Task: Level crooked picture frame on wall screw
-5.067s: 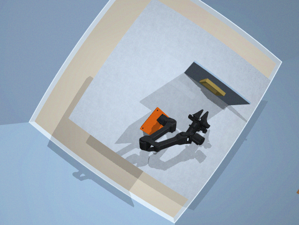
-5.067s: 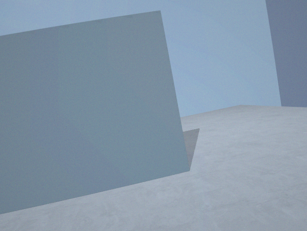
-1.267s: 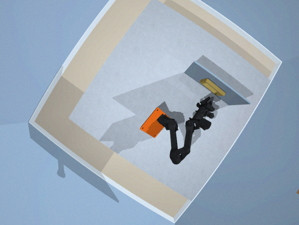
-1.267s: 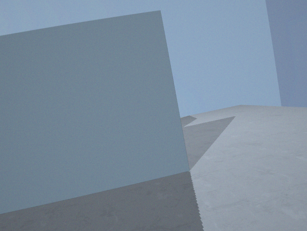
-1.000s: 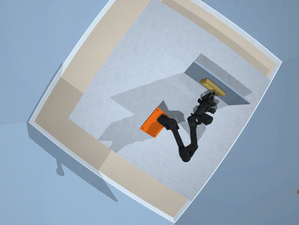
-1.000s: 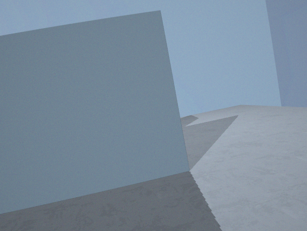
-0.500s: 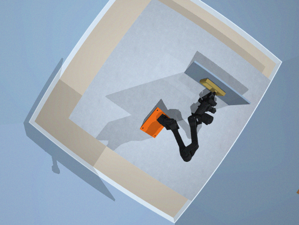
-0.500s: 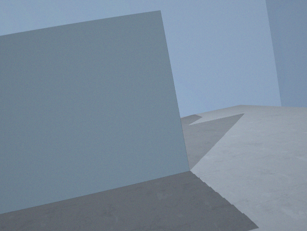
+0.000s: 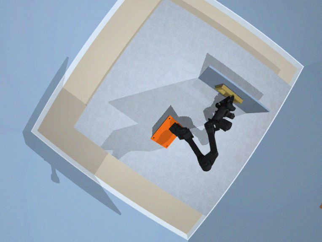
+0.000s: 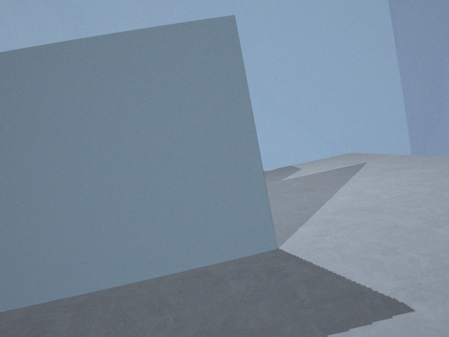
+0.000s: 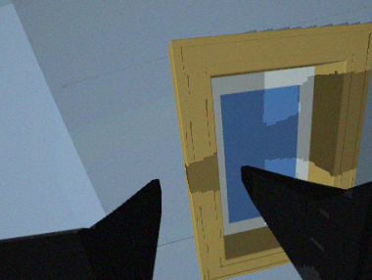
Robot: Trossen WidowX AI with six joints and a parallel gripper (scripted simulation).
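The picture frame lies 2 cm ahead of my gripper tip, 2 cm to the left of it and 5 cm below it. From my gripper tip the other things lie so: grey wall panel 3 cm ahead, 7 cm below.
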